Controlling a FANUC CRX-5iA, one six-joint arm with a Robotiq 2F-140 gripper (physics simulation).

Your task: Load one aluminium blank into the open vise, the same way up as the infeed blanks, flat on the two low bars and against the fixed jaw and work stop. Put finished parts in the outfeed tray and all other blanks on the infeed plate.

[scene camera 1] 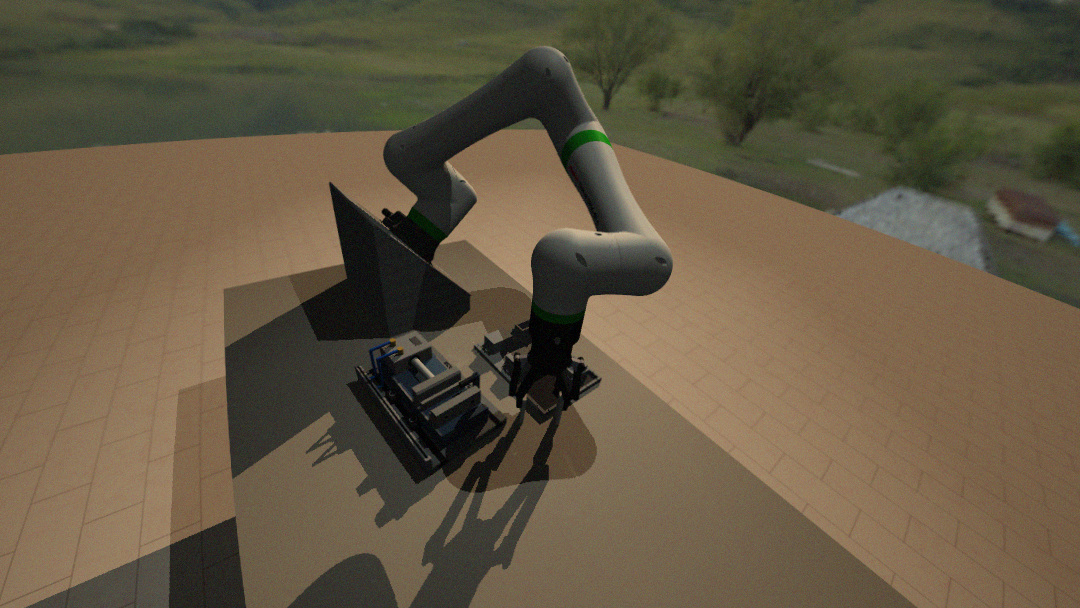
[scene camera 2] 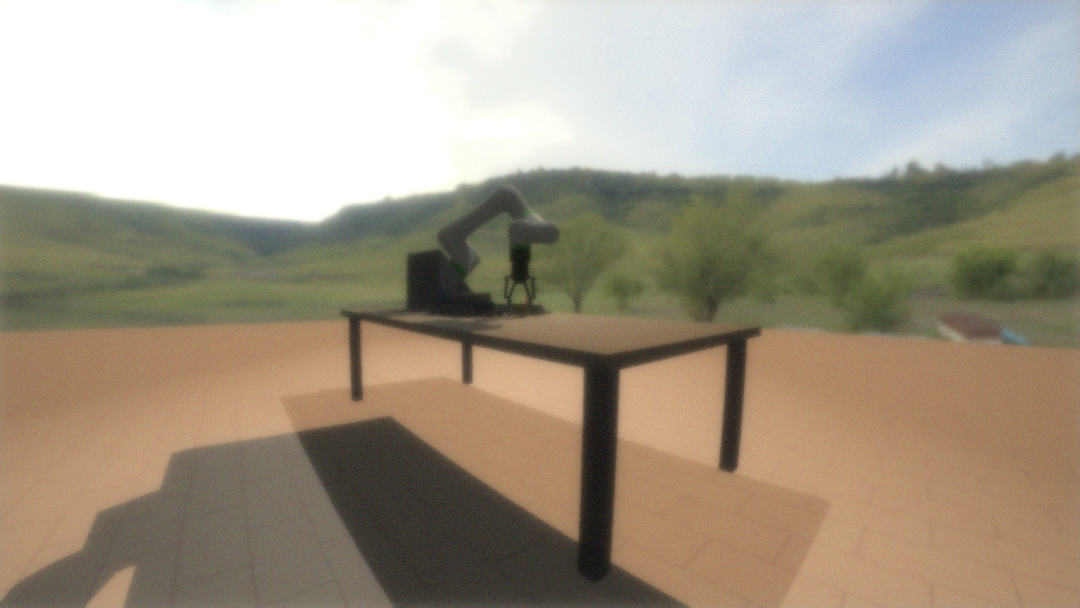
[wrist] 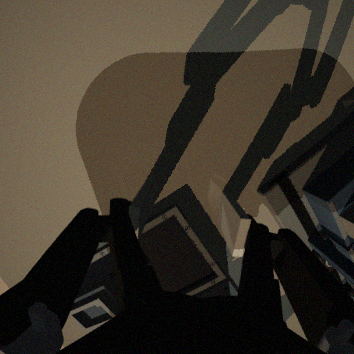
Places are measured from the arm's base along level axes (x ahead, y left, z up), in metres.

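Where they show: gripper, fingertip midpoint: (scene camera 1: 539,417) (scene camera 2: 519,315) (wrist: 185,201); arm's base, origin of the base link: (scene camera 1: 410,245) (scene camera 2: 446,280).
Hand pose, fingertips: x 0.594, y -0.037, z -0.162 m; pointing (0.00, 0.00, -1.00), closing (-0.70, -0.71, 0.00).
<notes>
Things, the pixels of their top centre, and the offset from my fingertips. Level surfaces: height alone.
- vise, middle of its top: (scene camera 1: 425,369) (scene camera 2: 465,292) 0.185 m back, 0.158 m right, 0.099 m up
- long dark rail, middle of its top: (scene camera 1: 388,407) 0.185 m back, 0.247 m right, 0.050 m up
- brown table, its level: 0.000 m up
My gripper (scene camera 1: 539,417) (scene camera 2: 520,303) (wrist: 185,201) points down over the tray with its fingers about half apart, and no blank shows between them. The outfeed tray (scene camera 1: 541,413) (wrist: 201,243), dark-floored with a pale screwed rim, lies below; the part of its floor that shows bears no part. The vise (scene camera 1: 430,381) stands left of the gripper in scene camera 1; the wrist view cuts it off at the right. I cannot tell whether a blank lies between its jaws. Grey blocks (scene camera 1: 495,341) stand behind the gripper, apparently on the infeed plate, which the gripper partly hides.
The vise base has a long dark rail (scene camera 1: 400,422) along its side, and blue pipes (scene camera 1: 381,354) rise at its back. A dark upright panel (scene camera 1: 385,279) stands by the arm's base. All stand on the brown table (scene camera 1: 642,513) (scene camera 2: 604,332). Scene camera 2 is blurred.
</notes>
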